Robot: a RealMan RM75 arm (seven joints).
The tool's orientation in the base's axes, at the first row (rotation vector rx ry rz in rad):
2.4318, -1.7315, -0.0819
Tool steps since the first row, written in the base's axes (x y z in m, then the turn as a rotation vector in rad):
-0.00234, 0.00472, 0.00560, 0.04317, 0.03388, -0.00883
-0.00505, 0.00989, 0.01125, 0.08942, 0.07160, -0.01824
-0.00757, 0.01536, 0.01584, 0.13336, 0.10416, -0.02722
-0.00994, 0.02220, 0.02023, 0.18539, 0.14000, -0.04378
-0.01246, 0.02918, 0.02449, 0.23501, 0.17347, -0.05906
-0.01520, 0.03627, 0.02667, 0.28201, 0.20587, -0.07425
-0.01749, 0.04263, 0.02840, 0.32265, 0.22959, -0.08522
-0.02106, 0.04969, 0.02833, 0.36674, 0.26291, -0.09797
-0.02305, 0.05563, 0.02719, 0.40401, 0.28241, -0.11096
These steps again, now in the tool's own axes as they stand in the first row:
-0.00497, 0.00156, -0.00566, -0.01809, -0.05256, -0.00027
-0.01048, 0.00333, -0.01135, -0.03880, -0.10931, -0.00074
-0.01626, 0.00466, -0.01606, -0.05540, -0.16219, -0.00084
-0.02330, 0.00538, -0.02072, -0.07276, -0.22487, 0.00514
-0.03052, 0.00617, -0.02524, -0.08862, -0.28434, 0.01041
-0.03801, 0.00681, -0.02769, -0.10433, -0.34100, 0.01604
-0.04468, 0.00719, -0.02969, -0.11378, -0.38828, 0.01918
-0.05252, 0.00825, -0.02981, -0.13121, -0.44214, 0.02271
-0.05883, 0.00803, -0.02898, -0.13787, -0.48524, 0.02869

